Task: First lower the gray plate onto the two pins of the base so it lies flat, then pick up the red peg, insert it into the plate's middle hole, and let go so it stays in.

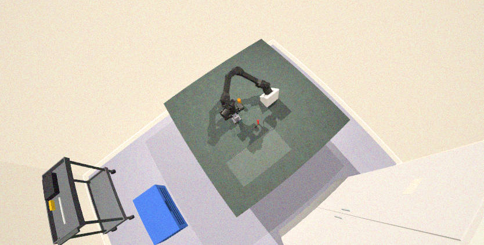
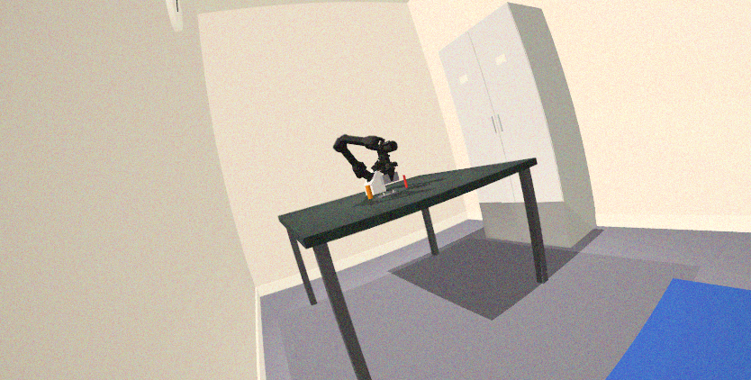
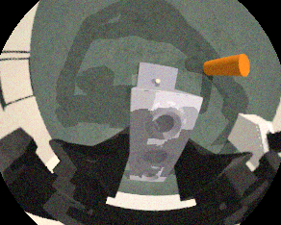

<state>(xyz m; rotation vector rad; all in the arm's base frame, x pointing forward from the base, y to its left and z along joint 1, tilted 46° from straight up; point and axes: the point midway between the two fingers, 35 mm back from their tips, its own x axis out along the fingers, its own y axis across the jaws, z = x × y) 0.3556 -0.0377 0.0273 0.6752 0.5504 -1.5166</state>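
My gripper tip is 17 cm to the right of the red peg, 12 cm past it and 4 cm above it. Also, from my gripper tip: orange cylinder (12 cm behind, 9 cm to the right, 4 cm below); gray plate (3 cm above).
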